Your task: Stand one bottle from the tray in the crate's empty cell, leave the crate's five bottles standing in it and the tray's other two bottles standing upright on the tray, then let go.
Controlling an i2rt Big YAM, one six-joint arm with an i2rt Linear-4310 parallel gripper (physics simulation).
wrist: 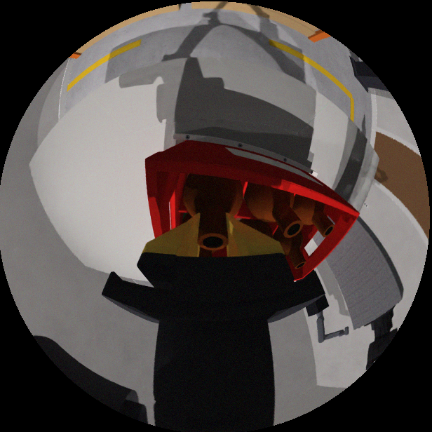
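Observation:
My gripper [212, 217] is shut on the neck of a brown bottle [212, 197]. The held bottle's body reaches down inside the red crate [152, 197], at the crate's left part in the view; whether its base touches the crate floor is hidden. Other brown bottles stand in the crate to the right: one bottle [265, 204] beside the held one, another bottle [305, 206] further right, and a lower bottle [296, 252] near the right finger. The rest of the crate's bottles are hidden behind the fingers and the gripper body. The tray and its bottles cannot be made out in the wrist view.
The crate stands on a pale table [105, 185]. A grey metal strip [210, 140] with screws runs along the crate's far side. A grey ribbed belt [367, 270] lies beyond the crate at the right. Yellow floor lines [102, 62] show at the far side.

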